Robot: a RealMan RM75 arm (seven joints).
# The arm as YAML. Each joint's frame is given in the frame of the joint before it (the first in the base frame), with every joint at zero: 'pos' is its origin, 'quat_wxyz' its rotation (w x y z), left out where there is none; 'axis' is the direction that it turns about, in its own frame. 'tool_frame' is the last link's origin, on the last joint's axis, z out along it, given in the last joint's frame.
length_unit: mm
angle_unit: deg
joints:
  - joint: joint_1
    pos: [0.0, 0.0, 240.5]
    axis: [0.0, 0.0, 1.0]
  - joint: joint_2
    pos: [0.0, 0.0, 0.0]
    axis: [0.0, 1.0, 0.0]
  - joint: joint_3
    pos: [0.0, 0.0, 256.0]
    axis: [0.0, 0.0, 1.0]
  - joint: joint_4
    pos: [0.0, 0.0, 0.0]
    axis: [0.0, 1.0, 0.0]
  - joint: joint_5
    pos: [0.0, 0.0, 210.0]
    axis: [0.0, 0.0, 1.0]
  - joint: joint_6
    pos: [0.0, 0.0, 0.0]
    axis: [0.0, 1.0, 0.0]
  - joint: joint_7
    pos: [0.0, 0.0, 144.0]
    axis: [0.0, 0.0, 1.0]
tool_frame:
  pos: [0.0, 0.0, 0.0]
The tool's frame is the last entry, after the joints.
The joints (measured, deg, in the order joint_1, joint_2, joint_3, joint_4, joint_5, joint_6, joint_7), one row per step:
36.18 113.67 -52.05 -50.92 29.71 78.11 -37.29
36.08 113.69 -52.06 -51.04 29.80 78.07 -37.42
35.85 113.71 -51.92 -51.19 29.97 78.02 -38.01
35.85 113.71 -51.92 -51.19 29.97 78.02 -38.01
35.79 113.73 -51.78 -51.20 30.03 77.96 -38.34
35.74 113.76 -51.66 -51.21 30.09 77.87 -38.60
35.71 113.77 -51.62 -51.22 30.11 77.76 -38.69
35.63 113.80 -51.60 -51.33 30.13 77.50 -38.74
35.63 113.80 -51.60 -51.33 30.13 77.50 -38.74
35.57 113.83 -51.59 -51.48 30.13 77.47 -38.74
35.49 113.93 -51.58 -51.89 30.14 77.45 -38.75
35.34 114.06 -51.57 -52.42 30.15 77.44 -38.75
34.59 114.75 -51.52 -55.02 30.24 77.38 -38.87
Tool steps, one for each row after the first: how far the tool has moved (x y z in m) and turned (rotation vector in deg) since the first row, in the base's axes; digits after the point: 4 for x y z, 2 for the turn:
0.0001 -0.0001 0.0002 0.06 0.01 0.13
0.0010 -0.0007 0.0007 0.11 0.03 0.52
0.0010 -0.0007 0.0007 0.11 0.03 0.52
0.0013 -0.0008 0.0009 0.16 0.06 0.73
0.0015 -0.0008 0.0010 0.23 0.10 0.90
0.0017 -0.0007 0.0011 0.33 0.08 0.98
0.0020 -0.0003 0.0015 0.62 0.00 1.09
0.0020 -0.0003 0.0015 0.62 0.00 1.09
0.0019 -0.0003 0.0018 0.73 -0.02 1.14
0.0012 0.0001 0.0023 0.95 -0.07 1.37
0.0004 0.0003 0.0030 1.22 -0.12 1.60
-0.0033 0.0011 0.0061 2.51 -0.35 2.83

